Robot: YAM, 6 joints.
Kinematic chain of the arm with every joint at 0, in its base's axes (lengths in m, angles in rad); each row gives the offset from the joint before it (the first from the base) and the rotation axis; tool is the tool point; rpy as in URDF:
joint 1: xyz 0 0 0.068 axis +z
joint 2: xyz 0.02 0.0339 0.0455 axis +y
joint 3: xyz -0.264 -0.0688 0 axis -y
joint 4: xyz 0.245 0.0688 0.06 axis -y
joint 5: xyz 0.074 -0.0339 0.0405 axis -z
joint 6: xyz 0.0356 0 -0.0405 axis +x
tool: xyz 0 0 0 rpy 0 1.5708 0
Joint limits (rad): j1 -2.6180..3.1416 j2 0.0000..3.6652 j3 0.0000..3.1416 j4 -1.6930..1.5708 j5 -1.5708..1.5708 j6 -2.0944..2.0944
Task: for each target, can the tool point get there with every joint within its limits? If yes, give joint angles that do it. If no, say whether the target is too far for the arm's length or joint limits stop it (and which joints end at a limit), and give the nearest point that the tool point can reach.
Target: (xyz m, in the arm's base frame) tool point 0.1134 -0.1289 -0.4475
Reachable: no: joint limits stop it (at a limit: joint 2) | nearest point 0.1220 -0.1387 -0.3747 | short by 0.074 m
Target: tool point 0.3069 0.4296 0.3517
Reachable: yes | joints 0.9936 2.3503 2.0219 1.1280 0.6941 -0.9063
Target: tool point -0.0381 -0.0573 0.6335
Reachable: yes | joints 0.5254 0.9082 1.7730 1.0659 1.0273 -0.6733
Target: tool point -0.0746 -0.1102 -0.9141
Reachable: no: too far | nearest point -0.1134 -0.1675 -0.3774 | short by 0.541 m
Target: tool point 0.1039 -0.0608 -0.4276
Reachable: no: joint limits stop it (at a limit: joint 2) | nearest point 0.1212 -0.0709 -0.3638 | short by 0.067 m
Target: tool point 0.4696 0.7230 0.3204
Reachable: no: too far | nearest point 0.3419 0.5265 0.2628 | short by 0.241 m
